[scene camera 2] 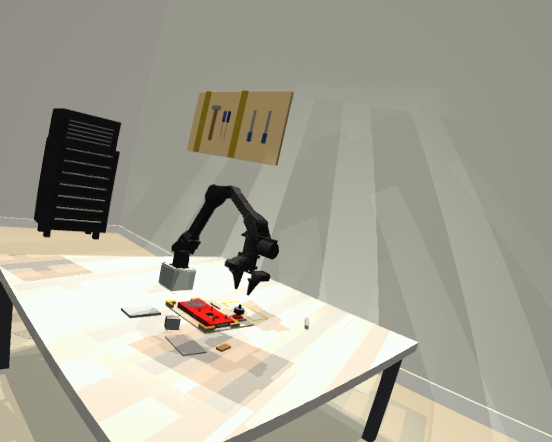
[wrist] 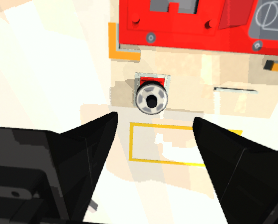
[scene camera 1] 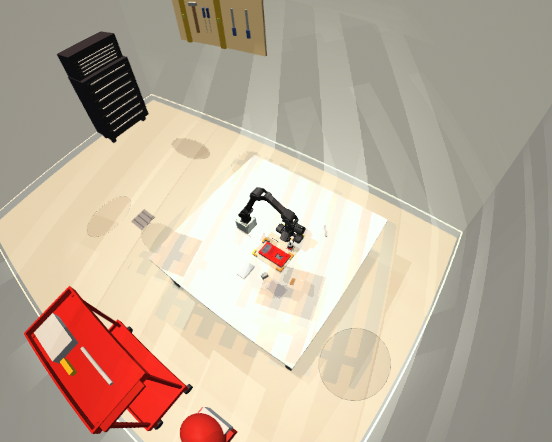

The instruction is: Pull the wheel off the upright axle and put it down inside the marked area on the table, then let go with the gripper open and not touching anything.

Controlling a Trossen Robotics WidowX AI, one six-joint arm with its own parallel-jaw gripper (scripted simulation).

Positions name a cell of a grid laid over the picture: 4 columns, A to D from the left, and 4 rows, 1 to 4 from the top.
Labels:
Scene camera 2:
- my gripper: B3
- red board: B3
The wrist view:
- my gripper: C3

